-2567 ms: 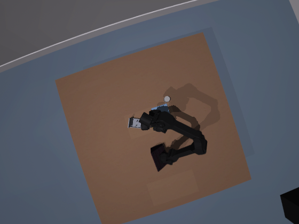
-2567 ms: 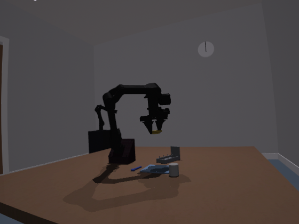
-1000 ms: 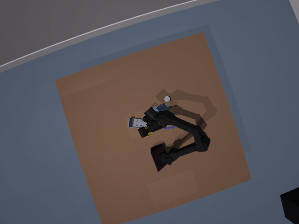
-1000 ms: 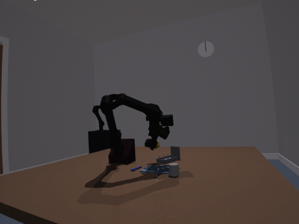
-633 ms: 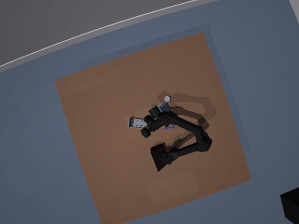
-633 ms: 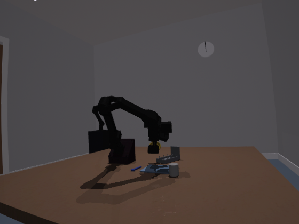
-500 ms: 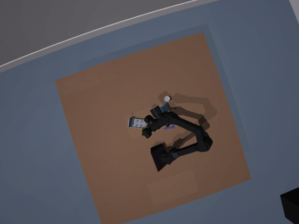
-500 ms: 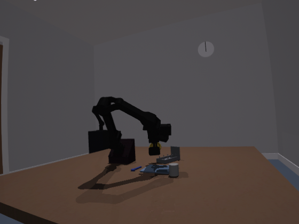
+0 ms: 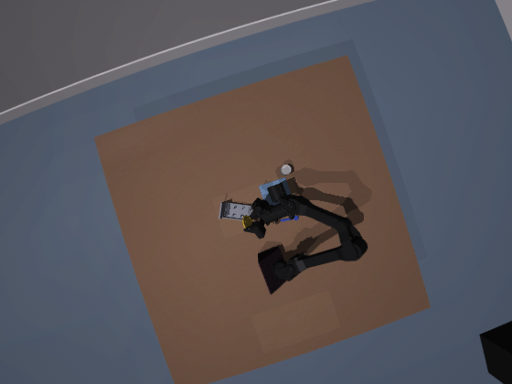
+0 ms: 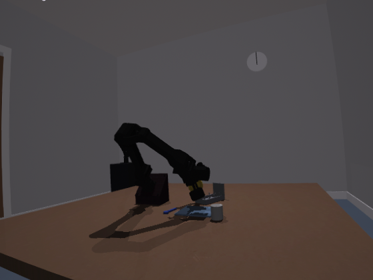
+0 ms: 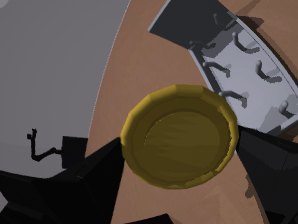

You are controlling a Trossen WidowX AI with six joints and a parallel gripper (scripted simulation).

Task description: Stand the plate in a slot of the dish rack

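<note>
Now: the grey dish rack 60 mm ahead of my gripper tip, 30 mm to the left of it and 50 mm below it. From my gripper tip the other things lie so: light blue mat 70 mm ahead, 170 mm to the right, 70 mm below; then yellow plate 10 mm to the right; then blue spoon 50 mm behind, 200 mm to the right, 70 mm below.
</note>
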